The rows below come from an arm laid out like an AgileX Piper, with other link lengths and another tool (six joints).
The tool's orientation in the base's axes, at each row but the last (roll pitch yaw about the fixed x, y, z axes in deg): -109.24, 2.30, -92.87; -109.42, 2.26, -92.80; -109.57, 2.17, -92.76; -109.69, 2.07, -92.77; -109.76, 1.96, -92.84; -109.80, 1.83, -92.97; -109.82, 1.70, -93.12; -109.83, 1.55, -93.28; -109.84, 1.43, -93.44; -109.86, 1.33, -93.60; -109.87, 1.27, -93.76; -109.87, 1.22, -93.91
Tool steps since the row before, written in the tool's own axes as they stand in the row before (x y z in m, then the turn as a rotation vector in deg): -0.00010, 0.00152, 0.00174, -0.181, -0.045, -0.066; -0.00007, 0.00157, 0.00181, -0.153, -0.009, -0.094; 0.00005, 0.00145, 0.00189, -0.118, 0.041, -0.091; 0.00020, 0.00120, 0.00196, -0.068, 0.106, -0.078; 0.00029, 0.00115, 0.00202, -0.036, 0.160, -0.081; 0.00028, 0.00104, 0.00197, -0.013, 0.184, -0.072; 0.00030, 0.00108, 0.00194, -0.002, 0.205, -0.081; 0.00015, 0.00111, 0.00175, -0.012, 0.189, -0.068; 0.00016, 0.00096, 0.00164, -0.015, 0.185, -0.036; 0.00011, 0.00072, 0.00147, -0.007, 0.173, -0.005; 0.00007, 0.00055, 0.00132, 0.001, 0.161, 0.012; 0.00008, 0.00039, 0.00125, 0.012, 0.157, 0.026
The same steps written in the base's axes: 0.00115, 0.00012, -0.00200, -0.038, 0.180, 0.071; 0.00119, 0.00009, -0.00208, -0.078, 0.155, 0.046; 0.00129, -0.00004, -0.00200, -0.094, 0.123, -0.004; 0.00143, -0.00020, -0.00180, -0.106, 0.076, -0.071; 0.00150, -0.00030, -0.00177, -0.128, 0.047, -0.122; 0.00149, -0.00030, -0.00165, -0.129, 0.024, -0.148; 0.00144, -0.00033, -0.00168, -0.145, 0.015, -0.165; 0.00126, -0.00018, -0.00164, -0.127, 0.023, -0.154; 0.00121, -0.00020, -0.00146, -0.095, 0.025, -0.161; 0.00113, -0.00015, -0.00118, -0.063, 0.015, -0.161; 0.00105, -0.00012, -0.00097, -0.043, 0.005, -0.155; 0.00104, -0.00013, -0.00079, -0.029, -0.007, -0.157
